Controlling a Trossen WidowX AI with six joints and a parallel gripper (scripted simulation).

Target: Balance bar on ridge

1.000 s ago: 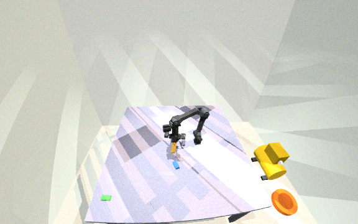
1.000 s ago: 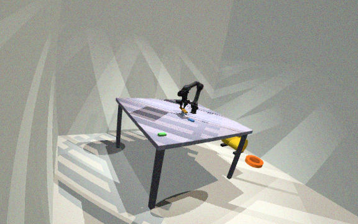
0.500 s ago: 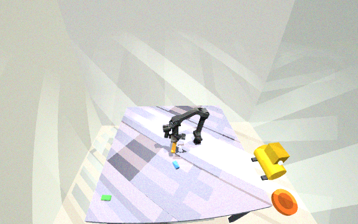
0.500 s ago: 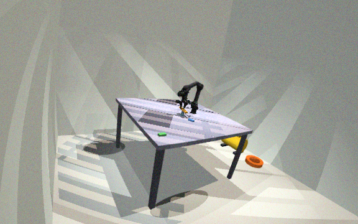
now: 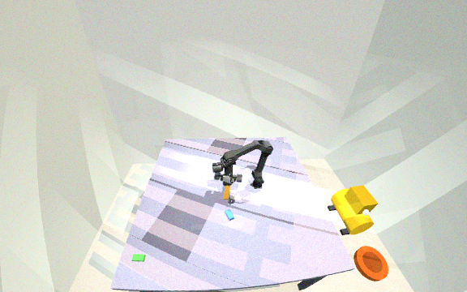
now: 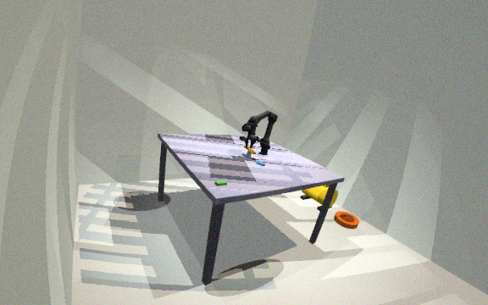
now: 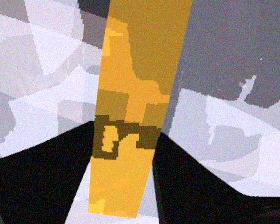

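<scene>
The yellow bar lies 10 mm ahead of my gripper tip and 30 mm to the left of it. From my gripper tip the other things lie so: green block 510 mm ahead, 460 mm to the left, 60 mm below; then blue block 200 mm to the left, 60 mm below.
</scene>
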